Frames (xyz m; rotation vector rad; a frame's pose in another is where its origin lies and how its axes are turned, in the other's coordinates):
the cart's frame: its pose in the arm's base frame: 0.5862 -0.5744 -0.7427 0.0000 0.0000 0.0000
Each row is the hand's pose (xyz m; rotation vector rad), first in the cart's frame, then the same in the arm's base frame.
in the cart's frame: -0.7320 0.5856 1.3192 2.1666 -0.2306 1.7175
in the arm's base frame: -0.1458 0.0112 0.5765 2.1666 -0.2306 1.7175
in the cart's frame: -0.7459 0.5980 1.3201 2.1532 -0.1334 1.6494
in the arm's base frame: -0.1597 0.0236 0.5774 2.1532 -0.1334 1.6494
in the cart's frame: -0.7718 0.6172 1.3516 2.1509 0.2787 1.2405
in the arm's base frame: -0.1856 0.0428 0.6089 2.1509 0.2787 1.2405
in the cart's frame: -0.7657 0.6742 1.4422 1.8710 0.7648 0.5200
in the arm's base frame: -0.1795 0.0998 0.6995 1.8710 0.7648 0.5200
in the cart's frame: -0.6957 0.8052 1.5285 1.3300 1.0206 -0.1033
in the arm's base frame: -0.1095 0.2308 0.7858 1.3300 1.0206 -0.1033
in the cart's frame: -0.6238 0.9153 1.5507 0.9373 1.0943 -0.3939
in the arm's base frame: -0.0376 0.3409 0.8080 0.9373 1.0943 -0.3939
